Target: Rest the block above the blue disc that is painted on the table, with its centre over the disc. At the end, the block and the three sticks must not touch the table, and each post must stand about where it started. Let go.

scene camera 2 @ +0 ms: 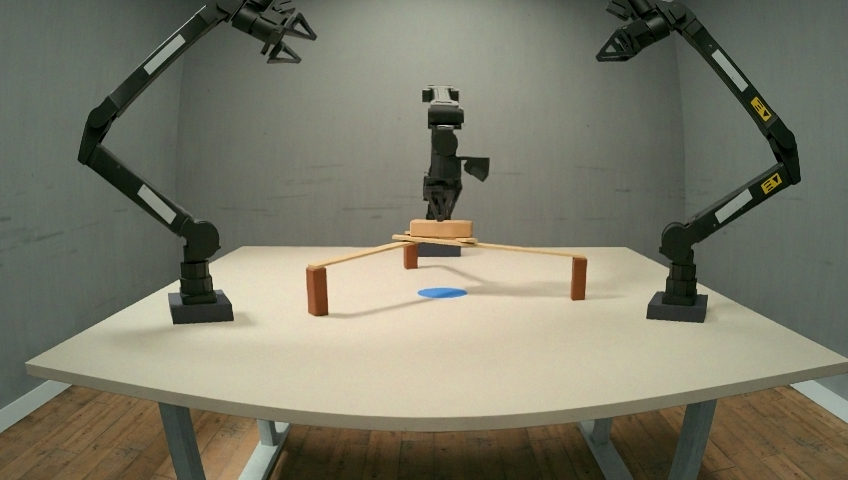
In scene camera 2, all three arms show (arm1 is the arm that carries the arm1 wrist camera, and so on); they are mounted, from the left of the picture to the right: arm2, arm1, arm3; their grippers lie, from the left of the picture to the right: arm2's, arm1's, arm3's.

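The wooden block [440, 228] lies level on the crossing inner parts of the thin sticks, above the blue disc [442, 293] in the picture; its exact depth over the disc cannot be judged. One stick [357, 256] runs from the left post [317, 291], another stick [523, 249] from the right post [578, 278]. The third, by the back post [410, 257], is mostly hidden. All posts stand upright. Arm1's gripper [440, 218] is open, its fingertips at the block's top edge. Arm2's gripper [307, 49] is open, high at left. Arm3's gripper [601, 57] is high at right, its fingers overlapping in view.
The table [440, 368] carries arm2's base [201, 309] at left and arm3's base [676, 308] at right. Arm1's base [439, 250] stands at the back, behind the block. The sticks hang over the middle of the table.
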